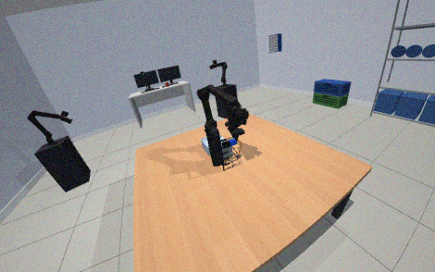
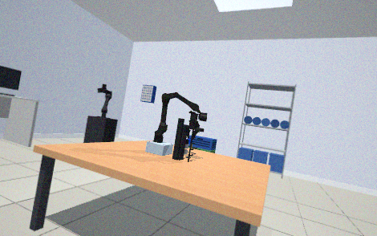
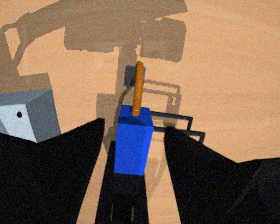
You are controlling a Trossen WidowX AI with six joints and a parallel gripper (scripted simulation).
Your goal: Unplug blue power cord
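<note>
The blue plug lies 1 cm behind my gripper tip, 4 cm to the right of it and 1 cm below it.
</note>
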